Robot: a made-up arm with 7 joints.
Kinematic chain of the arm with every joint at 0, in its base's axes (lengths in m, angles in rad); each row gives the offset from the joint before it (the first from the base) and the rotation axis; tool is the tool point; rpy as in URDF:
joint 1: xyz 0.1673 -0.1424 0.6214 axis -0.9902 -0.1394 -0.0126
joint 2: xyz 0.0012 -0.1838 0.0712 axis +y
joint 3: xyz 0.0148 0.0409 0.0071 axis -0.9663 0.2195 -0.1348
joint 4: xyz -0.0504 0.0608 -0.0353 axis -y
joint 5: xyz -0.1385 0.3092 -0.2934 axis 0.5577 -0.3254 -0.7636
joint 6: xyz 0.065 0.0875 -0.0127 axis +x
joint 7: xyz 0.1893 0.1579 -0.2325 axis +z
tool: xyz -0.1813 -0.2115 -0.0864 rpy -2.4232 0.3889 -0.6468
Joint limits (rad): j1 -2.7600..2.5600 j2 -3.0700..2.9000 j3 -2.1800..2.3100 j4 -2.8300..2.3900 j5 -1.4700..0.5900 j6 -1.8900..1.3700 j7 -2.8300..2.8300
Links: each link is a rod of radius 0.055 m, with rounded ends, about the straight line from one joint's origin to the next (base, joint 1, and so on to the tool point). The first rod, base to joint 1, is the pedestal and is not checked.
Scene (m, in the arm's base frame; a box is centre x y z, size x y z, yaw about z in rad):
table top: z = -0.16
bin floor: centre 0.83 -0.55 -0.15 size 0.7 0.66 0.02 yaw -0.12
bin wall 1: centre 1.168 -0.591 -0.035 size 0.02 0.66 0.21 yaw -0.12
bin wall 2: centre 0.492 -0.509 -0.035 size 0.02 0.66 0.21 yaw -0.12
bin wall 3: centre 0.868 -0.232 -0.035 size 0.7 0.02 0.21 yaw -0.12
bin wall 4: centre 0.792 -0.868 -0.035 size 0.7 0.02 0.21 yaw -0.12
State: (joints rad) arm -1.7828 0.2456 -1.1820 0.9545 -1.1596 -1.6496 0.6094
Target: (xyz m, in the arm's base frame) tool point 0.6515 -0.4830 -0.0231
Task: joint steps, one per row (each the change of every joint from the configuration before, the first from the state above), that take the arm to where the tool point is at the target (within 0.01 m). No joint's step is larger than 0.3 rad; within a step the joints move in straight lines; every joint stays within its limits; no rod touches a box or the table.
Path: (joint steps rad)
1: -0.1926 0.1092 -0.2651 0.1408 -0.1552 -0.0770 0.2828
2: -0.1926 0.1092 -0.2652 0.1408 -0.1552 -0.0770 0.2827

